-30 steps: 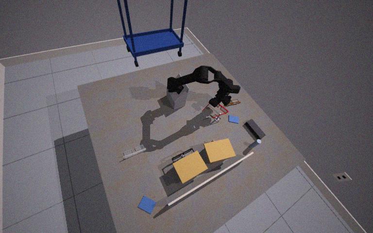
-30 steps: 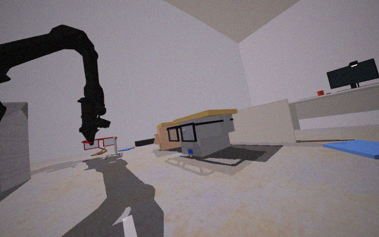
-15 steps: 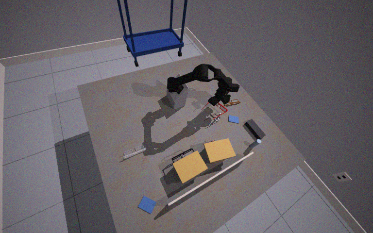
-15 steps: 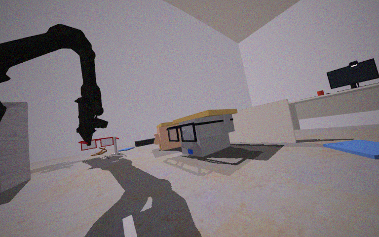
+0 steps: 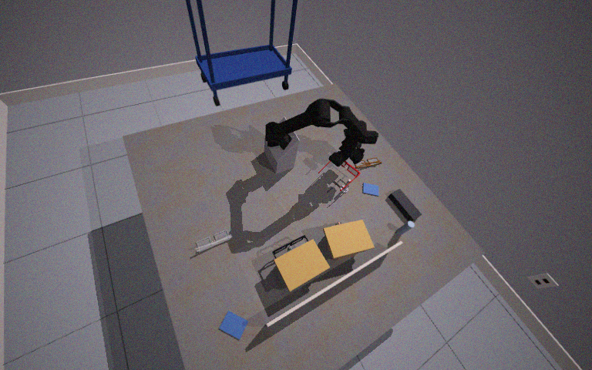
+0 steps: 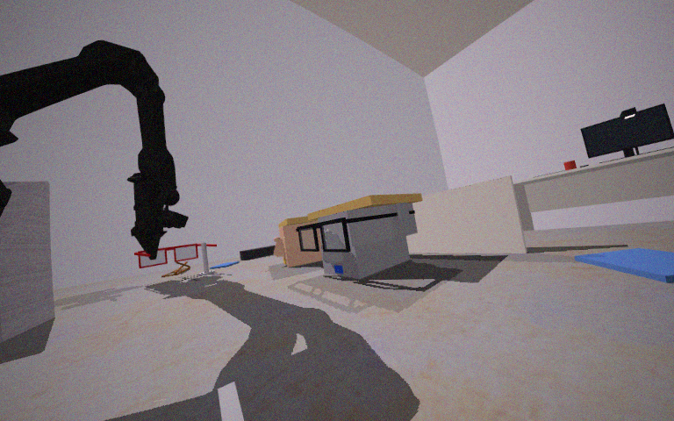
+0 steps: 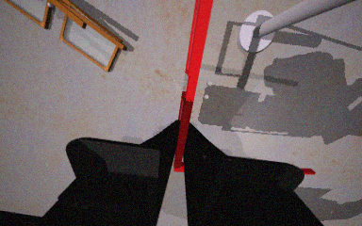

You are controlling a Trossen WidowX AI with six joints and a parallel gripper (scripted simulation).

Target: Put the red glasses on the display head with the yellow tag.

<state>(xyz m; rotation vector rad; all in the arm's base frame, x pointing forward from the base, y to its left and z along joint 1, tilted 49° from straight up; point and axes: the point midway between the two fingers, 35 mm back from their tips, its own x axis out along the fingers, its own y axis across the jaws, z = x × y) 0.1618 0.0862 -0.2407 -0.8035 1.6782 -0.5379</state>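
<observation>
My gripper tip is 30 cm short of the tan head and 23 cm to the left of it. Round my gripper tip: grey head (29 cm ahead, 46 cm to the right); white post (12 cm ahead, 5 cm to the right, 4 cm below); black box (34 cm ahead, 16 cm to the left, 4 cm below).
</observation>
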